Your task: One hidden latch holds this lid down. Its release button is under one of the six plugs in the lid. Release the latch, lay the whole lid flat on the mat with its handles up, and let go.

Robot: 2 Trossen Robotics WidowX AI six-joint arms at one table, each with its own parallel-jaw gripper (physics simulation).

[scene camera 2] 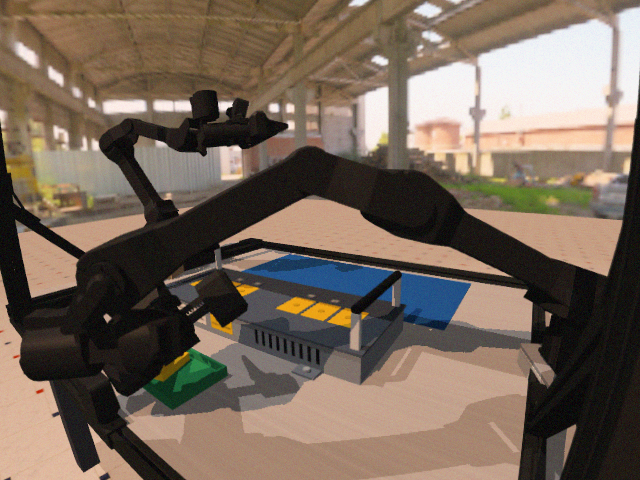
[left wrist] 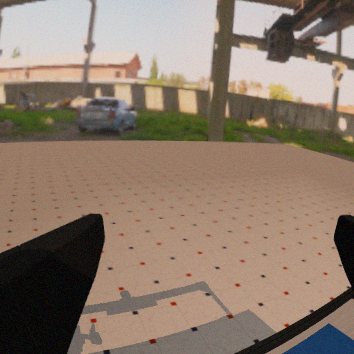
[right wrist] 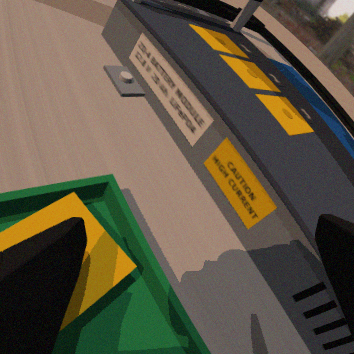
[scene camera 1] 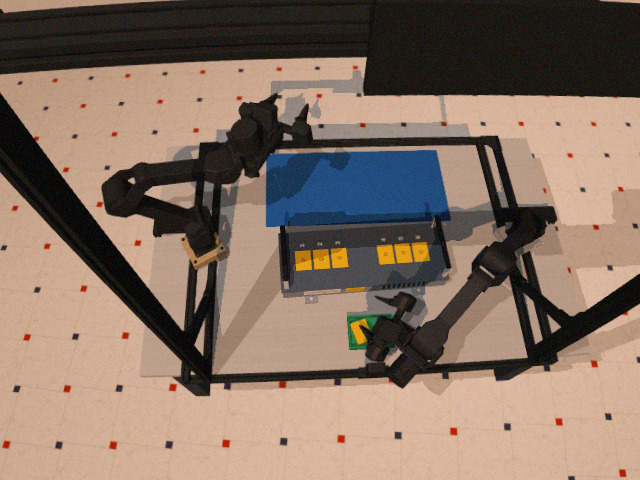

Labels:
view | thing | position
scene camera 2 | my left gripper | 282,129
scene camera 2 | my right gripper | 191,328
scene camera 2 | blue mat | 358,280
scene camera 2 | green tray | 201,372
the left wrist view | my left gripper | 225,229
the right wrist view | my right gripper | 203,229
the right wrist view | green tray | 142,305
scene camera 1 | my left gripper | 292,99
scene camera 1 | my right gripper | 367,310
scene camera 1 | blue mat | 302,189

